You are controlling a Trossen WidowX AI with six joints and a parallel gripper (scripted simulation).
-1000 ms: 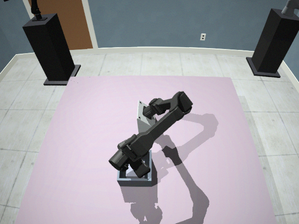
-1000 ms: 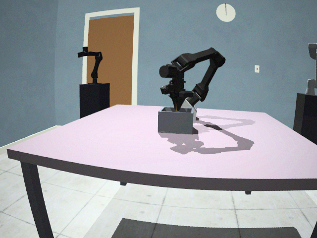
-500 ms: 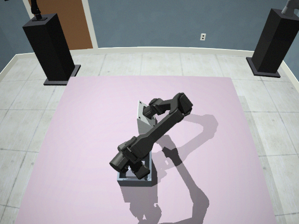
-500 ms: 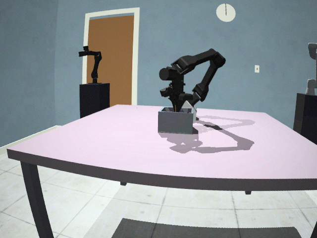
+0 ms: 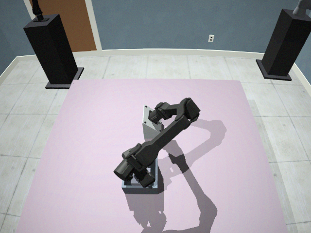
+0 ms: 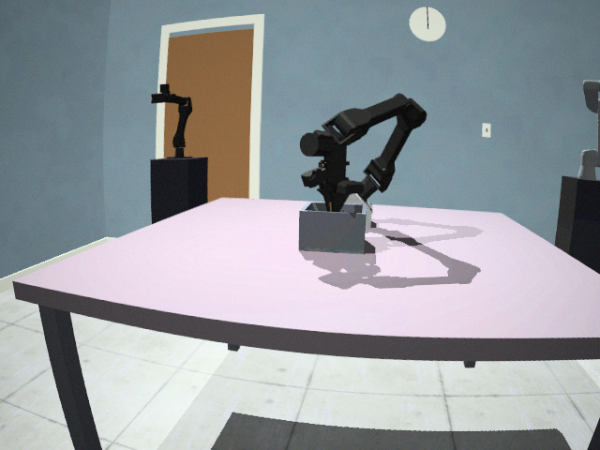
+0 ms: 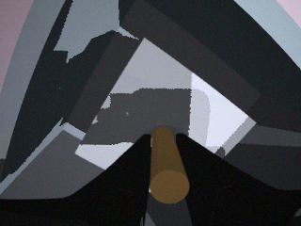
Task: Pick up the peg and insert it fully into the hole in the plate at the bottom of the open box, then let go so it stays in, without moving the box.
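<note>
The pale plate is 10 mm behind my hand and 60 mm below it. From my hand the other things lie so: peg 30 mm below; then grey box 10 mm behind, 80 mm below.
</note>
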